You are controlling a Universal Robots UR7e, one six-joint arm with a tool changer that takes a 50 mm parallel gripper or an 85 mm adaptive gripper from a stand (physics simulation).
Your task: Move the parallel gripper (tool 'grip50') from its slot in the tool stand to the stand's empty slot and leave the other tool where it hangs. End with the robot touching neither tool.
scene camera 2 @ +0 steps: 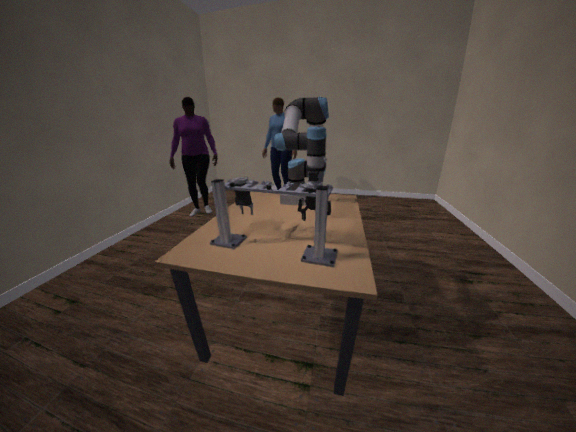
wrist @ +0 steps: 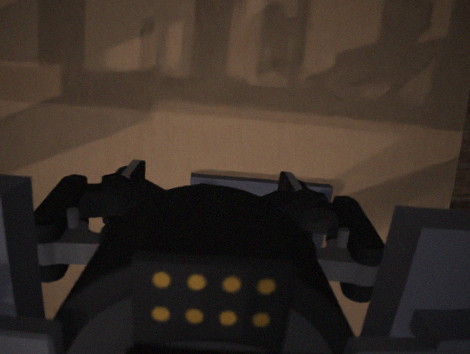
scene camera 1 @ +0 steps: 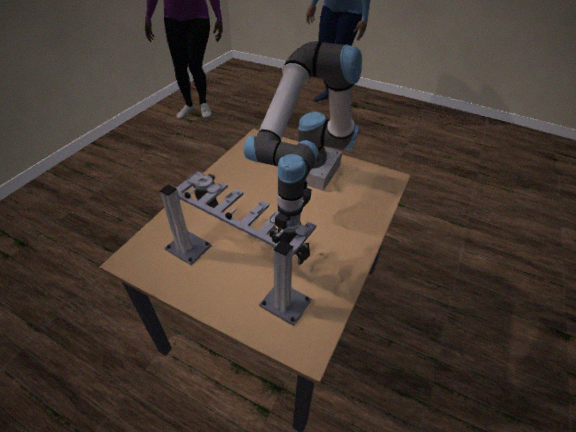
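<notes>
There is an adaptive gripper here that I can see. I can see a tool stand as well.
</notes>
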